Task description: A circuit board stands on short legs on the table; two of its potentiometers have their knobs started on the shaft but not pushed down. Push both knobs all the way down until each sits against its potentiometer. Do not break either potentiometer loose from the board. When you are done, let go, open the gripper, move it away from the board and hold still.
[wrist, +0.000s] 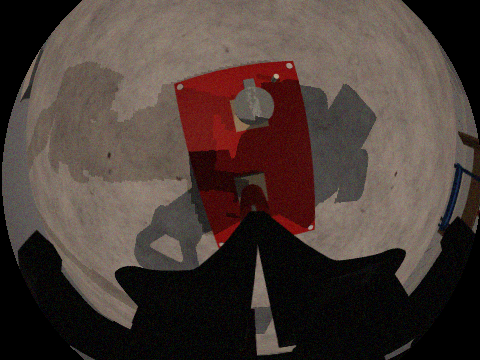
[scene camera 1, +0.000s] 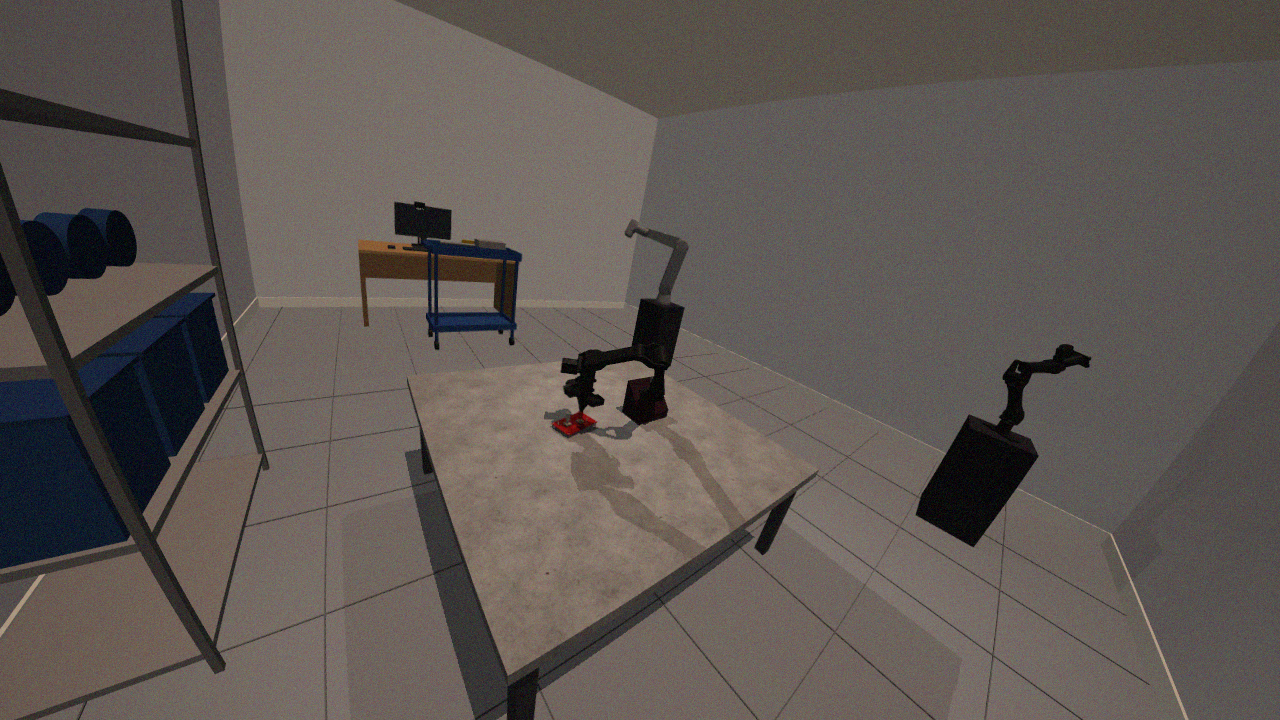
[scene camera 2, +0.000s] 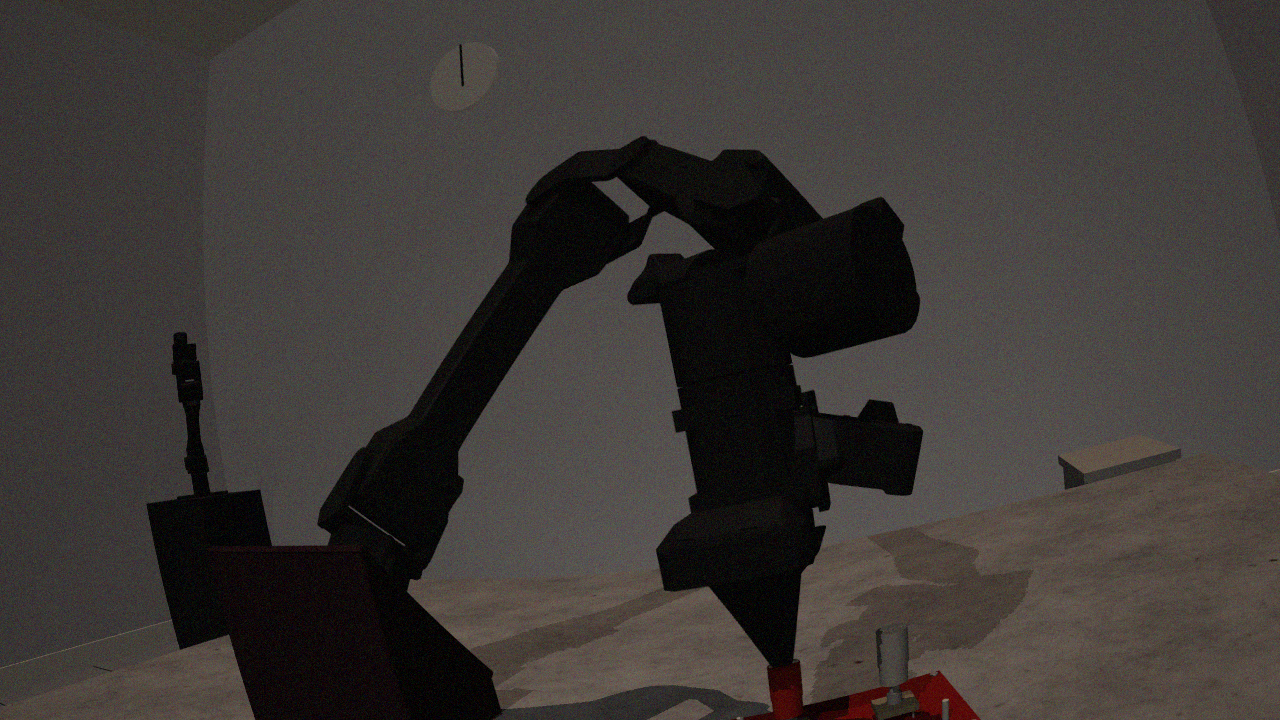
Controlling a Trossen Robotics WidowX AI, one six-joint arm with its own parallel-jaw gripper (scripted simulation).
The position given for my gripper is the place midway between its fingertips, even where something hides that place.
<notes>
In view: my gripper (scene camera 2: 782, 664) and a grey knob (wrist: 253, 105).
My gripper is seen too in the wrist view (wrist: 256, 217) and in scene camera 1 (scene camera 1: 581, 411).
</notes>
